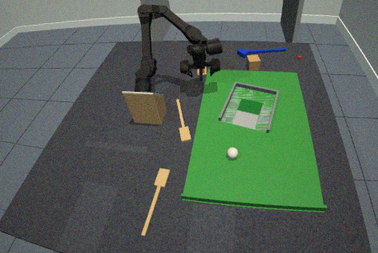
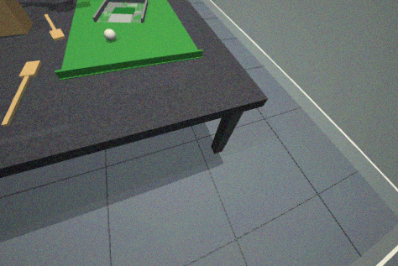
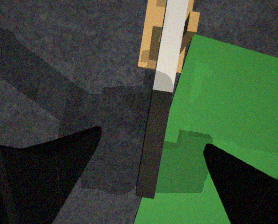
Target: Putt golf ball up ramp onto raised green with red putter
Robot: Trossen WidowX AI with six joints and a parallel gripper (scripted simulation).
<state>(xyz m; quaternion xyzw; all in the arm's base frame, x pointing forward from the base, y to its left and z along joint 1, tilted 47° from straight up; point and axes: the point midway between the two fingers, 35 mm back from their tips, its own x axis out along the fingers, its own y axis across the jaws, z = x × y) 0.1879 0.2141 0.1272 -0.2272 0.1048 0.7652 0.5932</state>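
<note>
My gripper tip is now 130 mm to the right of the wooden stand, 30 mm past it and 20 mm above it. Also, from my gripper tip: wooden block: 240 mm ahead, 190 mm to the left, 20 mm below; then green mat: 290 mm ahead, 210 mm to the right, 50 mm below; then blue putter: 340 mm to the left, 270 mm ahead, 40 mm below.
</note>
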